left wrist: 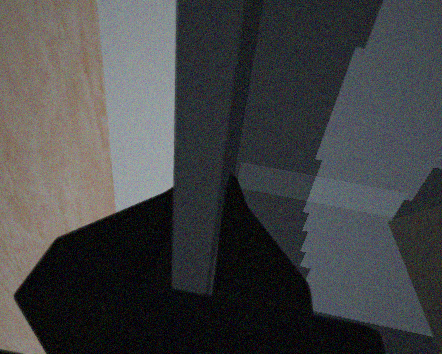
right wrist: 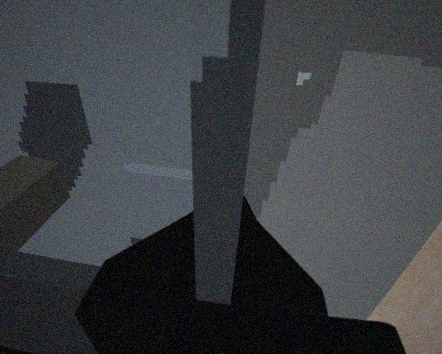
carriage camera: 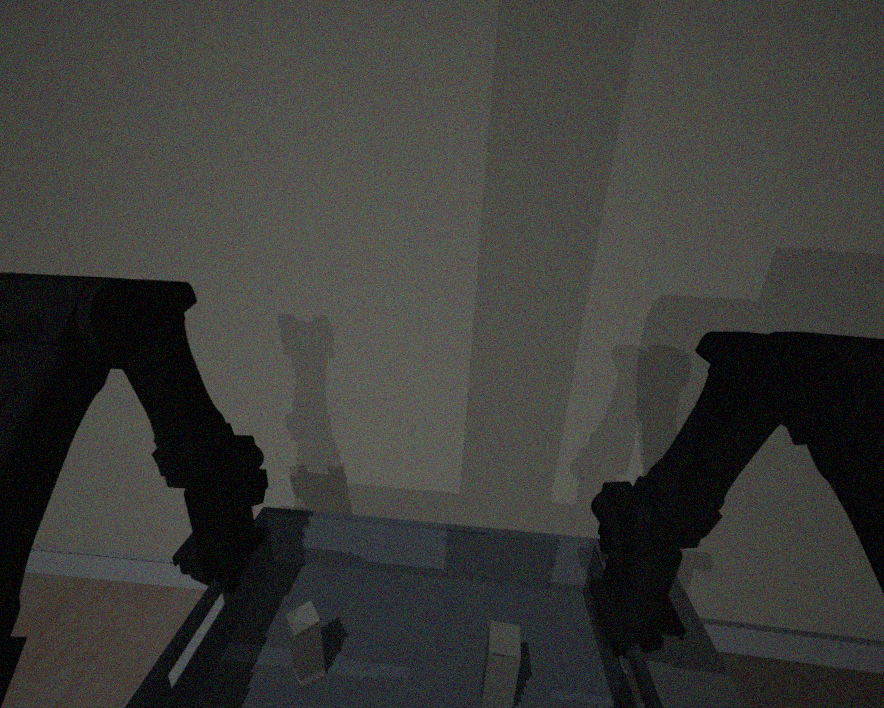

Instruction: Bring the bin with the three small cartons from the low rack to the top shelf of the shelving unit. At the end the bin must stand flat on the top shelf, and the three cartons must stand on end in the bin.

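Frame: origin at the left arm's base, x ahead, y left, z up, level; metres.
Where they show: left gripper, fingertip midpoint: point(carriage camera: 230, 590); right gripper, fingertip midpoint: point(carriage camera: 618, 653).
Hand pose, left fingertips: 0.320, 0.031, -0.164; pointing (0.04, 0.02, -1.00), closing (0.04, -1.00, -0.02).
Observation:
Each offset is from my left fingertips to the centre of the thing, as dx, dy, dz. "spot": to the spot under its first point. Level surfaces: height alone.
The view is very dark. The blue-grey bin @[-0.067, -0.296, -0.013] point(carriage camera: 439, 611) sits at the bottom of the carriage view. My left gripper point(carriage camera: 222, 569) is shut on the bin's left side wall, which shows as a grey strip @[spot: +0.039, +0.001, +0.049] point(left wrist: 195, 175) running between the black fingers point(left wrist: 202, 246) in the left wrist view. My right gripper point(carriage camera: 643, 632) is shut on the right side wall point(right wrist: 216, 193), which sits between its fingers point(right wrist: 216, 253). Inside the bin, one pale carton @[spot: -0.060, -0.151, +0.049] point(carriage camera: 305, 618) looks tilted at the left. A second carton @[spot: -0.074, -0.415, +0.066] point(carriage camera: 504, 649) stands upright near the middle. I see no third carton.
A pale wall fills the background, with a darker vertical band @[spot: +0.321, -0.447, +0.519] point(carriage camera: 538, 246) and arm shadows on it. Wooden floor @[dz -0.423] point(carriage camera: 123, 632) shows at the lower left and also in the left wrist view point(left wrist: 72, 123). A light baseboard point(carriage camera: 748, 635) runs along the wall.

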